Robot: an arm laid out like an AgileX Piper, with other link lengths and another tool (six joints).
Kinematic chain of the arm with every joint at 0, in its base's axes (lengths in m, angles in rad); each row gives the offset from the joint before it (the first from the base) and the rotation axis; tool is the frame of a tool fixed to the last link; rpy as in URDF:
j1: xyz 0 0 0.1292 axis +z
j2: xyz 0 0 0 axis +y
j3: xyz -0.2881 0 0.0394 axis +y
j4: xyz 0.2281 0 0.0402 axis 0.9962 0 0.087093
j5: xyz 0 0 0 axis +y
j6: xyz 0.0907 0 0.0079 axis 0.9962 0 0.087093
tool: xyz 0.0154 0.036 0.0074 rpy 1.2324 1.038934 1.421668
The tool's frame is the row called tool.
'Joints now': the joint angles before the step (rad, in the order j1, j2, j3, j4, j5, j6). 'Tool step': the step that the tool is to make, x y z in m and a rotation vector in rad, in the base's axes. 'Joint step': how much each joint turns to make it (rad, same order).
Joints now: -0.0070 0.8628 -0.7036 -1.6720 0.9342 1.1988
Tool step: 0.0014 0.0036 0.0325 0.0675 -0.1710 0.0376
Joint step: -0.0004 -0.0002 -0.0904 0.0038 -0.0317 0.1052
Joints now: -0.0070 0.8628 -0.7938 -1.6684 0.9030 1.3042
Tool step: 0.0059 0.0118 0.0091 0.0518 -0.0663 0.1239
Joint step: -0.0002 -0.0002 -0.0240 0.0089 -0.1181 0.0708
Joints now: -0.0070 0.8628 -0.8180 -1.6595 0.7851 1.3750
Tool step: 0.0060 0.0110 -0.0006 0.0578 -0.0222 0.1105
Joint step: 0.0002 0.0043 -0.0001 0.0243 -0.1056 0.0512
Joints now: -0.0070 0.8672 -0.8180 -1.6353 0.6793 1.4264
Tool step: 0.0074 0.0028 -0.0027 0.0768 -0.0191 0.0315
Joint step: 0.0003 0.0232 0.0001 0.0226 -0.0269 0.0702
